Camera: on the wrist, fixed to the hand. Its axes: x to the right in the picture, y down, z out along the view.
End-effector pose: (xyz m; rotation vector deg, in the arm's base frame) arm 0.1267 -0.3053 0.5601 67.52 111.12 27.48
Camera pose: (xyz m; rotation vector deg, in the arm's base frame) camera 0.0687 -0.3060 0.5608 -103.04 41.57 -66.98
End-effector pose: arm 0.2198 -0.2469 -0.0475 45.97 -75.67 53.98
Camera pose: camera 0.2689 -0.2176 -0.0374 96.36 22.28 -117.43
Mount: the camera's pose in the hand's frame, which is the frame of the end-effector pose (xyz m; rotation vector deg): 0.0134 -0.0325 -0.0462 12.68 51.36 168.28
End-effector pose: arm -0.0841 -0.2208 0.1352 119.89 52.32 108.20
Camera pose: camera -0.1382 -0.1998 0.1379 -17.14 74.02 -36.13
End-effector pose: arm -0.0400 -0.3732 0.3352 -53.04 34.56 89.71
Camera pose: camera 0.0020 -0.3958 0.3021 -10.34 -77.65 -56.37
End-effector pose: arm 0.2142 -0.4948 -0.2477 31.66 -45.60 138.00
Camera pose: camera 0.2139 -0.4384 -0.2614 64.04 7.72 -45.42
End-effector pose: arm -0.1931 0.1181 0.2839 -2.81 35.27 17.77
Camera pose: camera -0.1989 0.0845 0.2369 -49.66 -50.75 -139.75
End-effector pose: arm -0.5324 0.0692 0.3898 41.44 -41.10 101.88
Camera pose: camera -0.5115 0.1212 0.3747 59.71 12.17 -82.53
